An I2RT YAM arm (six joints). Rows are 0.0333 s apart.
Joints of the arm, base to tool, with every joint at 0 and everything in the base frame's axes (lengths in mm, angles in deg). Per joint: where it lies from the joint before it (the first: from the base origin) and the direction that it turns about. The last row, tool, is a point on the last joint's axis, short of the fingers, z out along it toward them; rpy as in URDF.
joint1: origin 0 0 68 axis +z
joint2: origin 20 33.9 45.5 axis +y
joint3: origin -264 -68.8 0 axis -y
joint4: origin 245 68.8 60 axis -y
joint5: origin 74 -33.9 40.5 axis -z
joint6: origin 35.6 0 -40.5 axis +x
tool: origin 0 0 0 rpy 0 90 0
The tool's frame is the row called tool.
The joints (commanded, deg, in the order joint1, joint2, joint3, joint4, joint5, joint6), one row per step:
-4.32, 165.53, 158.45, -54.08, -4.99, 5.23
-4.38, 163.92, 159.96, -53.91, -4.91, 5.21
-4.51, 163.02, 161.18, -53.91, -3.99, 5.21
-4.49, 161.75, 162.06, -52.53, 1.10, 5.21
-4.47, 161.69, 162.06, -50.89, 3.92, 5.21
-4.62, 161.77, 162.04, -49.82, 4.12, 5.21
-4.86, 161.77, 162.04, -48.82, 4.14, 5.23
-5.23, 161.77, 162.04, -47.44, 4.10, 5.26
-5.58, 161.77, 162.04, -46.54, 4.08, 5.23
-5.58, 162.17, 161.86, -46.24, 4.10, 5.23
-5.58, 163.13, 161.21, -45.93, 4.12, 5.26
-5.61, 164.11, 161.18, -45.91, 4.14, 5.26
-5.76, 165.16, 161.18, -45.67, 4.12, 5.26
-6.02, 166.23, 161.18, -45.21, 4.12, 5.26
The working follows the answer.
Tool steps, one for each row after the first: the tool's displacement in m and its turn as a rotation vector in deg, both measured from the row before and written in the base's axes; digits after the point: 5 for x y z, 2 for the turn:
0.00144, -0.00077, 0.02393, -0.33, -3.28, -0.08
0.00033, -0.00192, 0.01532, -0.93, -2.05, -0.63
0.00137, -0.00307, 0.01870, -4.38, -3.19, -2.97
0.00221, -0.00172, 0.00261, -2.33, -1.52, -1.74
0.00150, -0.00178, 0.00042, -0.23, -0.95, -0.28
0.00122, -0.00258, 0.00125, -0.08, -1.00, -0.27
0.00160, -0.00393, 0.00177, -0.07, -1.38, -0.37
0.00089, -0.00370, 0.00118, -0.09, -0.89, -0.31
0.00078, -0.00009, -0.00460, 0.01, 0.28, -0.01
0.00104, -0.00011, -0.01283, 0.13, 1.29, -0.04
0.00070, -0.00039, -0.00995, 0.08, 0.99, -0.04
0.00077, -0.00163, -0.01022, 0.10, 0.80, -0.14
0.00079, -0.00280, -0.01018, 0.06, 0.61, -0.26

Tool pose at each row, in the base's axes (x y z in m, rotation vector in deg; rounded; the steps above come from the unrounded poses):
0.57754, -0.04052, 0.11292, 10.89, 150.68, 6.89
0.57899, -0.04129, 0.13686, 10.53, 147.41, 6.64
0.57932, -0.04321, 0.15218, 10.79, 145.30, 5.35
0.58069, -0.04628, 0.17088, 12.49, 141.66, -1.06
0.58290, -0.04801, 0.17349, 13.57, 139.79, -4.48
0.58440, -0.04979, 0.17391, 13.79, 138.79, -4.75
0.58562, -0.05237, 0.17516, 14.06, 137.76, -4.84
0.58722, -0.05631, 0.17693, 14.45, 136.35, -4.89
0.58812, -0.06000, 0.17811, 14.77, 135.42, -5.02
0.58890, -0.06009, 0.17351, 14.79, 135.69, -5.05
0.58994, -0.06021, 0.16068, 14.92, 136.99, -5.10
0.59064, -0.06060, 0.15073, 15.02, 137.97, -5.17
0.59141, -0.06223, 0.14051, 15.24, 138.76, -5.24
0.59220, -0.06502, 0.13033, 15.59, 139.34, -5.38

